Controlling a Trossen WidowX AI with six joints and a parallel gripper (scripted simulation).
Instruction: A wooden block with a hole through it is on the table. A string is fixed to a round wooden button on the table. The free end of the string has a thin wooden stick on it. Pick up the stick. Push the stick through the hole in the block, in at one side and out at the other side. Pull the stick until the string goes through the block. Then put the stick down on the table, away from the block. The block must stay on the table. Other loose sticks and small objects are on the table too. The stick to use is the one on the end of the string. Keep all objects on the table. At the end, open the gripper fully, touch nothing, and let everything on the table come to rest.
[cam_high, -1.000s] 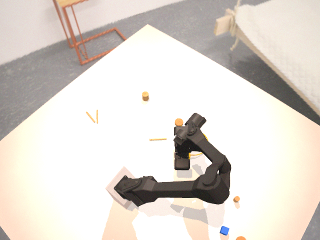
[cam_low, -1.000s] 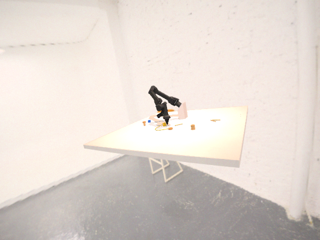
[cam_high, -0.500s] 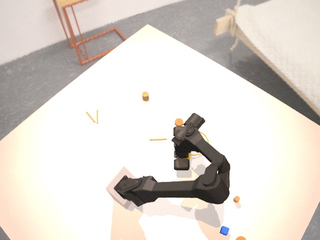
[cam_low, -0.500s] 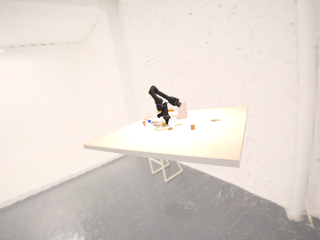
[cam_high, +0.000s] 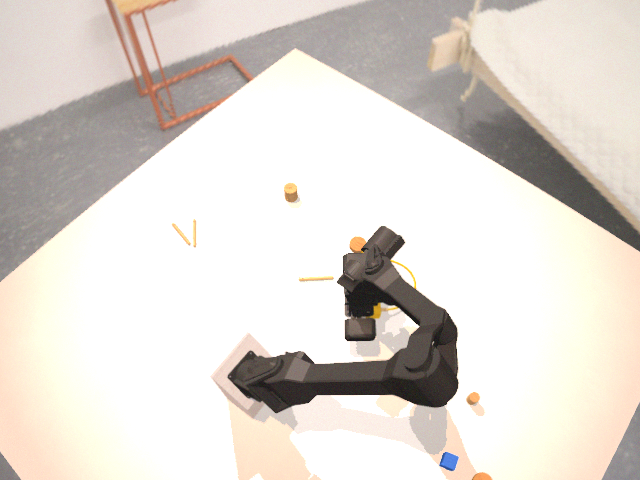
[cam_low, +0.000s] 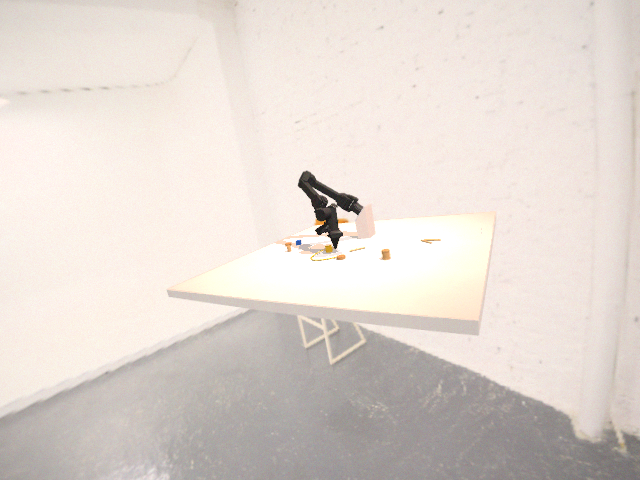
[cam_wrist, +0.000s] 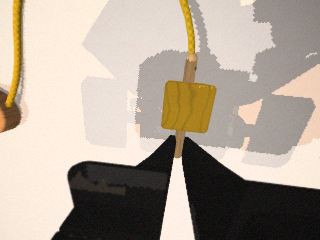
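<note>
Right now the yellow block is 20 mm ahead of my gripper tip, 30 mm to the right of it and 10 mm above it. Round my gripper tip: blue cube 150 mm behind, 320 mm to the right; then round wooden button 140 mm ahead, 100 mm to the left; then wooden cylinder 150 mm ahead, 310 mm to the left, 10 mm above.
</note>
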